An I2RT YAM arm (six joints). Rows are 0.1 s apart.
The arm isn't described. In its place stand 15 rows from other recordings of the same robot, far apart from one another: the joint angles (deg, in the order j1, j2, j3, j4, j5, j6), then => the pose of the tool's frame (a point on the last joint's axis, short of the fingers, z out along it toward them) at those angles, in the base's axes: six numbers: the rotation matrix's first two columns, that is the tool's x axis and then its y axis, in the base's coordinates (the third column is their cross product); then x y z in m.
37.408 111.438 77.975 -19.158 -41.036 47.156 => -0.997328, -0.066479, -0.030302, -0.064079, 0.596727, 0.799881, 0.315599, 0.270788, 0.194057
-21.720 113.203 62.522 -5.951 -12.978 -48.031 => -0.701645, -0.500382, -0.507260, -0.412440, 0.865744, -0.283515, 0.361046, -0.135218, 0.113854
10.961 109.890 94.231 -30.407 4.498 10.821 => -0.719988, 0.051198, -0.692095, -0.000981, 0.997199, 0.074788, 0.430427, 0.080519, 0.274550
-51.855 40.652 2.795 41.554 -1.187 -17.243 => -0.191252, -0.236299, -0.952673, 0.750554, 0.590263, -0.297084, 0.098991, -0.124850, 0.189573
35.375 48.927 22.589 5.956 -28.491 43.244 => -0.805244, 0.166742, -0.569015, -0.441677, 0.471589, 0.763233, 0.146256, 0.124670, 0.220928
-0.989 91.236 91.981 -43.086 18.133 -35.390 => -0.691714, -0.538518, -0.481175, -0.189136, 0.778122, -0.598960, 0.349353, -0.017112, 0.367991
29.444 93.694 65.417 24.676 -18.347 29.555 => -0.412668, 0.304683, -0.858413, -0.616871, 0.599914, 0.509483, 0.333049, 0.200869, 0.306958
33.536 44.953 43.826 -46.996 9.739 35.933 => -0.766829, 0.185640, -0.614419, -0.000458, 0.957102, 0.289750, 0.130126, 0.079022, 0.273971
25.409 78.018 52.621 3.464 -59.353 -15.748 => -0.069718, -0.186283, -0.980019, -0.995881, 0.070083, 0.057525, 0.255783, 0.155412, 0.286455
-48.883 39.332 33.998 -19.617 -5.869 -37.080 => -0.636400, -0.182978, -0.749343, 0.381989, 0.769214, -0.512244, 0.110928, -0.121548, 0.271638
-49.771 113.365 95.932 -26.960 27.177 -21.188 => -0.742933, 0.380400, -0.550768, 0.666503, 0.496417, -0.556187, 0.279461, -0.355534, 0.265773
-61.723 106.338 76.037 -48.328 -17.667 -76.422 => -0.897161, -0.287303, -0.335499, -0.261108, 0.957594, -0.121801, 0.178801, -0.309583, 0.189229
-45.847 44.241 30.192 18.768 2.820 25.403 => 0.373832, 0.230047, -0.898514, 0.653595, 0.622008, 0.431184, 0.132687, -0.139183, 0.305433
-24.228 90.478 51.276 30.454 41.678 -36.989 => -0.655780, -0.197677, -0.728613, 0.640081, 0.366165, -0.675441, 0.308910, -0.164969, 0.253836
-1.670 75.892 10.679 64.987 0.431 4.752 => -0.000892, 0.082902, -0.996557, 0.036862, 0.995883, 0.082813, 0.222332, -0.006750, 0.171833
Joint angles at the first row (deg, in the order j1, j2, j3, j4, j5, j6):
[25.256, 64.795, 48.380, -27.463, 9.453, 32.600]
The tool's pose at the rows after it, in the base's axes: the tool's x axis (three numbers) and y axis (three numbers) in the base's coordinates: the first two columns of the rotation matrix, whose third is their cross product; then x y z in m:
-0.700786, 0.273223, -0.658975, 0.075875, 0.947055, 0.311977, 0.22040, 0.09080, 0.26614
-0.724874, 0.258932, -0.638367, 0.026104, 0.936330, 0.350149, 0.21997, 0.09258, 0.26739
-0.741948, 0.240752, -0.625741, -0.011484, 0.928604, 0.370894, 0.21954, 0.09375, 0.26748
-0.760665, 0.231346, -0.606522, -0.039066, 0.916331, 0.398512, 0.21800, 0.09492, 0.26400
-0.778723, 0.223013, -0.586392, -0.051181, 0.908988, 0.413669, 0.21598, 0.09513, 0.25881
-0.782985, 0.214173, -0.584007, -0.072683, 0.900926, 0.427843, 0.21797, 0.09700, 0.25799
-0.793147, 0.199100, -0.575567, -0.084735, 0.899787, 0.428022, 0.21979, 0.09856, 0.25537
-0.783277, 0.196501, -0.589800, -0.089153, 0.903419, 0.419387, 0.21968, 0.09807, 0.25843
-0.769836, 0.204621, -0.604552, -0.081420, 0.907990, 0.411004, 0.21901, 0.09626, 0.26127
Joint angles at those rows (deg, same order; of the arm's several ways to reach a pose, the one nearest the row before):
[23.486, 64.706, 48.533, -27.463, 7.355, 32.294]
[23.289, 64.641, 48.729, -27.441, 3.115, 31.682]
[23.158, 64.641, 48.750, -27.441, 0.230, 30.873]
[23.135, 64.511, 47.944, -26.961, -2.635, 30.807]
[23.091, 64.401, 46.938, -26.852, -4.514, 30.807]
[23.093, 64.947, 46.916, -25.890, -6.021, 30.458]
[23.136, 65.778, 46.980, -25.779, -6.896, 29.890]
[23.135, 65.449, 47.308, -25.824, -6.240, 29.430]
[22.962, 64.839, 47.397, -25.802, -5.147, 29.387]

